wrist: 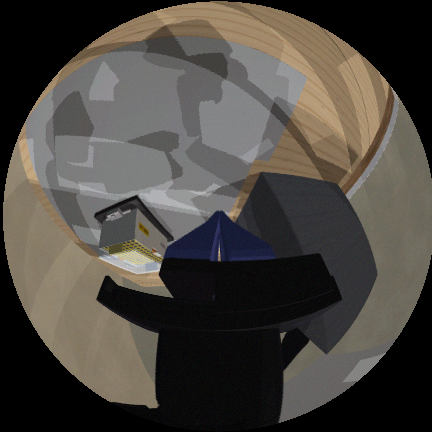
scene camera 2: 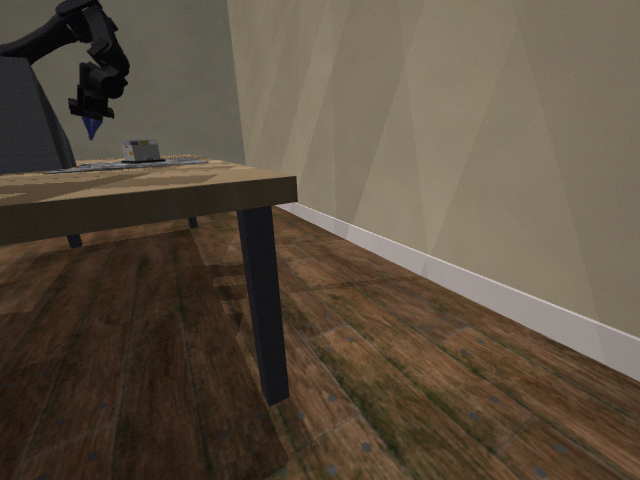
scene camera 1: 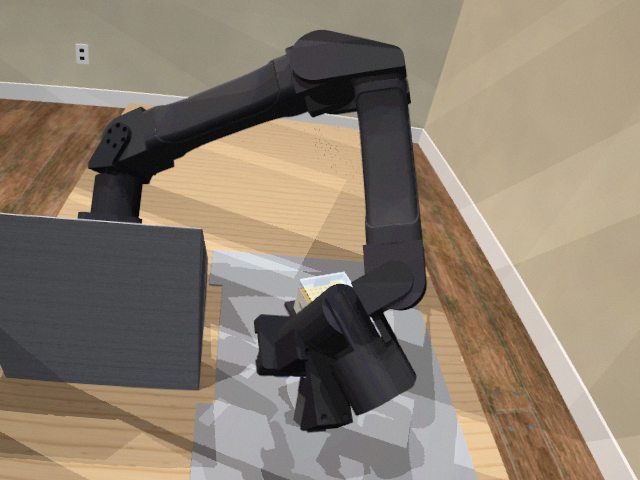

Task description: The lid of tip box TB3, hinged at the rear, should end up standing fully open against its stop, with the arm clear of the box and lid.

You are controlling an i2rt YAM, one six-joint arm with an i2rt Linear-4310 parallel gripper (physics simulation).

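Seen in the pictures: gripper, fingertip midpoint: (wrist: 218,216) (scene camera 2: 90,139) (scene camera 1: 266,365); arm's base at its link origin: (scene camera 1: 112,236).
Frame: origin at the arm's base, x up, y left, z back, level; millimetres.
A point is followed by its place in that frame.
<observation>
The tip box (scene camera 1: 300,303) {x -172, y 36, z -286 mm} (scene camera 2: 142,151) {x -172, y -58, z -334 mm} (wrist: 118,231) {x -169, y -57, z -338 mm} is a small pale grey box with a yellow perforated rack inside. It stands upright on a dark base (wrist: 160,223) {x -209, y 3, z -282 mm}. Its clear lid (scene camera 1: 323,280) {x -133, y 50, z -323 mm} (scene camera 2: 148,141) {x -139, y -53, z -360 mm} (wrist: 139,270) {x -133, y 43, z -347 mm} appears to lie closed over the rack. The arm partly covers the box in scene camera 1. A yellow label shows in the wrist view, but the name TB3 is not readable. My gripper (scene camera 2: 91,138) {x -130, y -118, z -197 mm} (wrist: 218,216) {x -130, y -118, z -197 mm} is shut, its blue fingertips together and empty. It hangs above the mat, beside the box and apart from it. The fingertips are hidden in scene camera 1.
A grey mat (scene camera 1: 248,413) {x -211, y -141, z -176 mm} (wrist: 120,165) {x -210, y -139, z -302 mm} lies under the box on the wooden table (scene camera 1: 242,201) {x -213, y 408, z -235 mm} (scene camera 2: 155,199) {x -226, y -829, z -248 mm}. A large dark block (scene camera 1: 103,304) {x -42, y -80, z 7 mm} (scene camera 2: 20,118) {x -69, y -88, z -54 mm} (wrist: 315,230) {x -100, y -89, z -66 mm} stands beside the mat near the arm's base. Walls rise beyond the table.
</observation>
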